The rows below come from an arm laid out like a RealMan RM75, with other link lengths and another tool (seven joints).
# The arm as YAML. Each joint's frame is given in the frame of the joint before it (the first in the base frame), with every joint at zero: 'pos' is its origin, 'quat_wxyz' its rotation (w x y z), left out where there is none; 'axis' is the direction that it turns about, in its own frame. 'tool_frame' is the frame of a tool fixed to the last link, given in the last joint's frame.
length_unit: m
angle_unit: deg
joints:
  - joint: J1
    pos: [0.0, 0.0, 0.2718]
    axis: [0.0, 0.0, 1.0]
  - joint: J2
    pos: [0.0, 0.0, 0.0]
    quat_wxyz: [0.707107, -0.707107, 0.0, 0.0]
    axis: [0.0, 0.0, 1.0]
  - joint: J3
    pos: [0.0, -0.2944, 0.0]
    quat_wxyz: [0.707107, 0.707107, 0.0, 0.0]
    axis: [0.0, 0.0, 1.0]
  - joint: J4
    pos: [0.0, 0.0, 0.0]
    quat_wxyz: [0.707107, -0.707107, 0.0, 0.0]
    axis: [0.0, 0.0, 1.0]
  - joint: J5
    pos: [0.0, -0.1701, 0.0]
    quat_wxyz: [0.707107, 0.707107, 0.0, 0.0]
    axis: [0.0, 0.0, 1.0]
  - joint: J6
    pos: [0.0, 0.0, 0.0]
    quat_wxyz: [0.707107, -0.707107, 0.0, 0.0]
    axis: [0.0, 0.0, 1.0]
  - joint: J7
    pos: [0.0, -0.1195, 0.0]
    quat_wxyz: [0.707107, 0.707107, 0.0, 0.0]
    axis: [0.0, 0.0, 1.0]
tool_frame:
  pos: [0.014, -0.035, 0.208]
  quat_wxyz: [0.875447, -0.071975, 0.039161, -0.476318]
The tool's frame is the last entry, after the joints.
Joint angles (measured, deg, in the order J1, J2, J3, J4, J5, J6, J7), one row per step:
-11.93 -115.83 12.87 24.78 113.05 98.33 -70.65
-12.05 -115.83 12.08 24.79 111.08 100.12 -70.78
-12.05 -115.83 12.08 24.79 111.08 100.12 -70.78
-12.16 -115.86 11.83 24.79 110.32 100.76 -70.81
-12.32 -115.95 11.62 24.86 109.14 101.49 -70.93
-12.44 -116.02 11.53 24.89 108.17 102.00 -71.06
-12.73 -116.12 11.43 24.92 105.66 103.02 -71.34
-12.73 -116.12 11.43 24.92 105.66 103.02 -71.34
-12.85 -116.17 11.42 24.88 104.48 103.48 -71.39
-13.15 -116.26 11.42 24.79 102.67 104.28 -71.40
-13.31 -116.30 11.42 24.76 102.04 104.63 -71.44
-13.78 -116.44 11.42 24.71 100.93 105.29 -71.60
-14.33 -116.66 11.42 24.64 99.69 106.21 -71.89
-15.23 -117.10 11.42 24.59 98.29 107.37 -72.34
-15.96 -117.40 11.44 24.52 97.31 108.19 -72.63
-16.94 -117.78 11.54 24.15 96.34 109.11 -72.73
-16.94 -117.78 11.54 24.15 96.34 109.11 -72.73
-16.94 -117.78 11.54 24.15 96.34 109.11 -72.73
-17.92 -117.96 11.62 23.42 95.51 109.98 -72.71
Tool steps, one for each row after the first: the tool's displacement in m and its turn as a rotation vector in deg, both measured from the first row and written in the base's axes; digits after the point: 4 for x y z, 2 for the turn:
0.0102 0.0040 0.0143 2.27 -1.77 -1.15
0.0102 0.0040 0.0143 2.27 -1.77 -1.15
0.0144 0.0056 0.0194 3.12 -2.41 -1.66
0.0199 0.0081 0.0263 4.28 -3.27 -2.28
0.0240 0.0099 0.0316 5.16 -3.95 -2.73
0.0326 0.0145 0.0451 7.38 -5.45 -3.70
0.0326 0.0145 0.0451 7.38 -5.45 -3.70
0.0366 0.0163 0.0512 8.42 -6.12 -4.18
0.0439 0.0190 0.0606 10.00 -7.18 -5.14
0.0472 0.0199 0.0638 10.52 -7.62 -5.58
0.0546 0.0220 0.0692 11.36 -8.56 -6.53
0.0641 0.0236 0.0749 12.20 -9.84 -7.72
0.0779 0.0257 0.0803 13.01 -11.63 -9.40
0.0881 0.0271 0.0841 13.54 -12.89 -10.69
0.1010 0.0285 0.0868 13.95 -14.42 -12.33
0.1010 0.0285 0.0868 13.95 -14.42 -12.33
0.1010 0.0285 0.0868 13.95 -14.42 -12.33
0.1127 0.0295 0.0896 14.24 -15.94 -13.86

